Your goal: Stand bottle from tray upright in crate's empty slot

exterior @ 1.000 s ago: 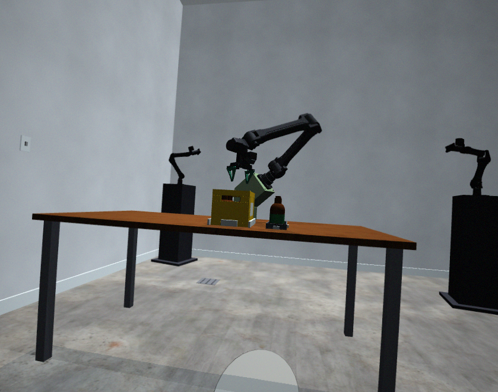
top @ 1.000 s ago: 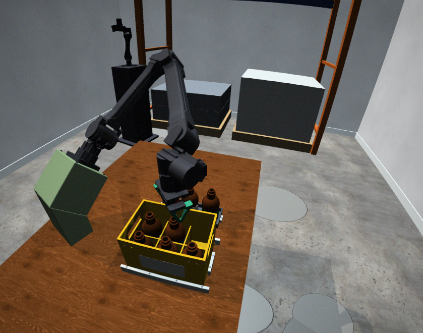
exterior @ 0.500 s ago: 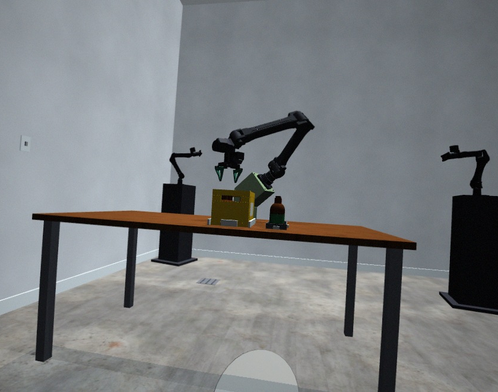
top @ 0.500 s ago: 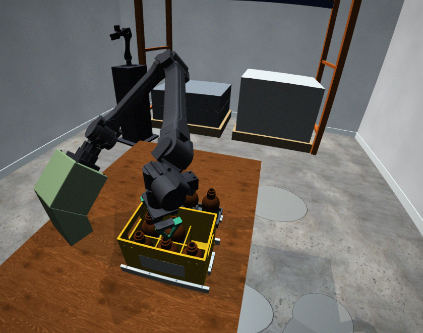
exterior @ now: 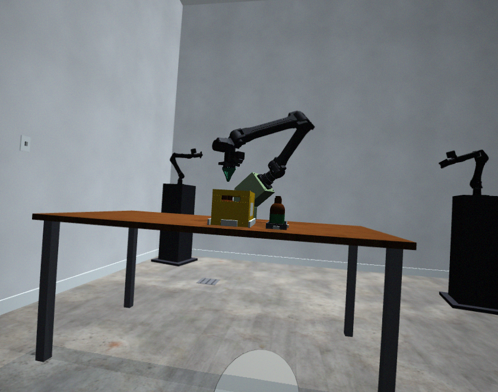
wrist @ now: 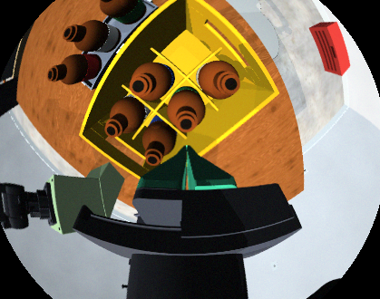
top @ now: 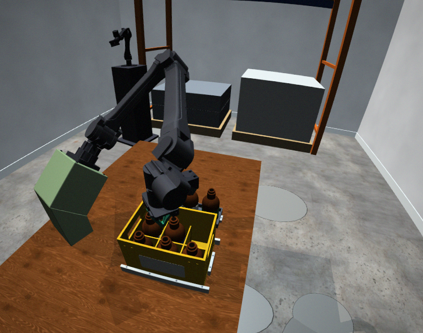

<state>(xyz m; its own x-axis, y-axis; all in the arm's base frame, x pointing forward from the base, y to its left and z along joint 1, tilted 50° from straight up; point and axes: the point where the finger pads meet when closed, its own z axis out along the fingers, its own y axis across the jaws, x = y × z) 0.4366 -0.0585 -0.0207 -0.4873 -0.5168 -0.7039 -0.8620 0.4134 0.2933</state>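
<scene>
The crate is 15 cm below my hand, 4 cm to the left of it and 1 cm behind it. Round my hand: tray 27 cm to the left, 22 cm below, 8 cm behind.
</scene>
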